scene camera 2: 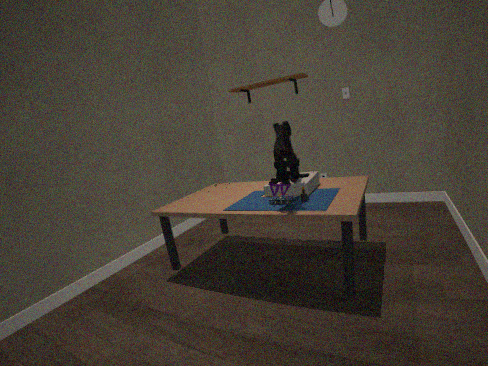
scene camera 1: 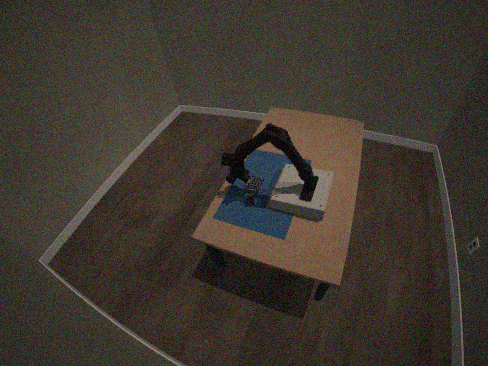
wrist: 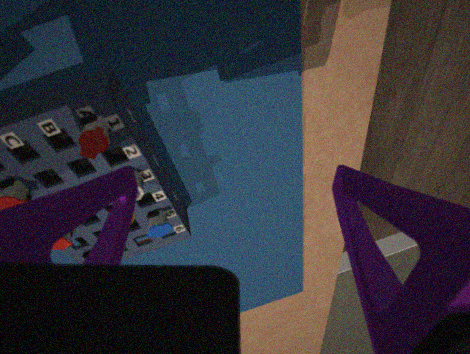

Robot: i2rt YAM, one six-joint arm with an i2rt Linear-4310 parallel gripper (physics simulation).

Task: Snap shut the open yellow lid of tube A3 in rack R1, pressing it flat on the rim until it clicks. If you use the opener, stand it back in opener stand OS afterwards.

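Places are measured from the arm's base along level axes (x left, y back, z up), in centimetres.
Pixels of known places: gripper, fingertip midpoint: (scene camera 2: 278, 195) (scene camera 1: 239, 178) (wrist: 234, 176); arm's base, origin of the base link: (scene camera 1: 309, 188).
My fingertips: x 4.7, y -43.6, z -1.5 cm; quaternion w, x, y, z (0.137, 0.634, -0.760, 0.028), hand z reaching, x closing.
Note:
Ahead of a thing's pixels: the offset from my fingertips to its top centre. "pt": to the spot under its first point. Level surfaces: height alone.
Rack R1 {dy +8.5, dx -2.9, dz -1.0 cm} (scene camera 1: 255, 183) (scene camera 2: 281, 201) (wrist: 67, 117) stands on the blue mat, at the left in the wrist view. Tube A3 {pt dy +5.2, dx -1.4, dz -3.4 cm} (wrist: 139, 179) is mostly hidden behind the left finger; part of its pale rim shows beside the fingertip. A sliver of the yellow lid {dy +6.6, dx -2.4, dz -1.3 cm} (wrist: 132, 219) shows at that finger's edge; its angle cannot be told. My gripper (scene camera 1: 240, 176) (scene camera 2: 279, 189) (wrist: 234, 176) is open and empty, above the rack. Its left purple finger overlaps the rack in the wrist view, its right one is out past the mat. The opener cannot be made out clearly.
A red lid {dy +5.8, dx +2.4, dz -2.5 cm} (wrist: 94, 142) is at A1 and a blue lid {dy +5.6, dx -5.3, dz -2.5 cm} (wrist: 160, 230) near A5. A small dark object {dy +12.0, dx +11.3, dz +1.8 cm} (scene camera 1: 250, 200) (scene camera 2: 304, 194) stands beside the rack. The arm's white base box (scene camera 1: 285, 178) (scene camera 2: 313, 182) is behind. The table edge lies beyond the blue mat {dz -6.6 cm} (scene camera 1: 265, 223) (wrist: 250, 125).

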